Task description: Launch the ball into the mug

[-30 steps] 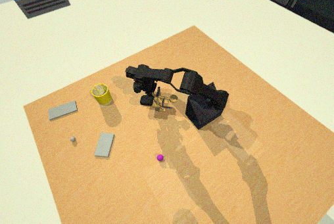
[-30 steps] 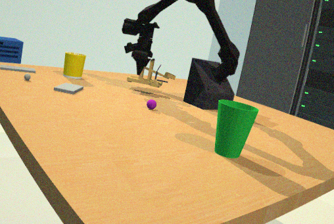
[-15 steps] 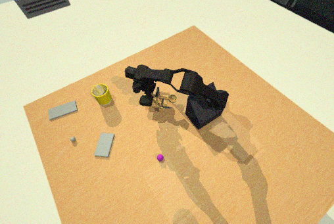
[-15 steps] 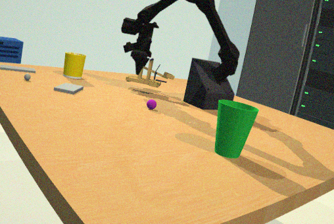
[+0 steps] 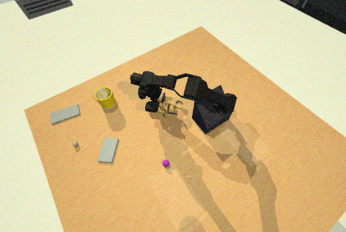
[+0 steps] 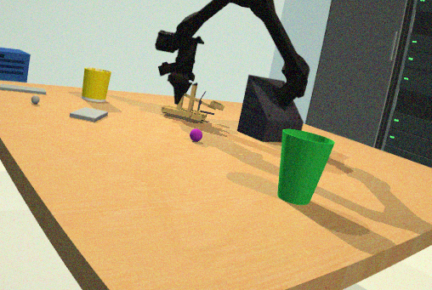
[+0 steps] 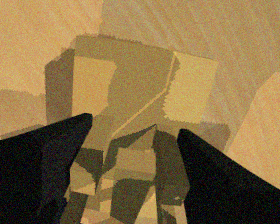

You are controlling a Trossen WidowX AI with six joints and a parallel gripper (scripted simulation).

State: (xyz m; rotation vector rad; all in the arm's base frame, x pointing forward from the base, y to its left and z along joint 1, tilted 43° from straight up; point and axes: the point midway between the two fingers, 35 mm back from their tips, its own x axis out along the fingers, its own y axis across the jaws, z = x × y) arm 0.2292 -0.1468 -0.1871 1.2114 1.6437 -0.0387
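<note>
Now: the purple ball 290 mm to the left of my gripper tip, 150 mm ahead of it and 30 mm below it. Round my gripper tip: yellow mug 200 mm to the right, 200 mm ahead, 10 mm below; then small grey ball 450 mm ahead, 70 mm to the right, 30 mm below; then wooden catapult 60 mm to the left, 40 mm behind, 20 mm above.
</note>
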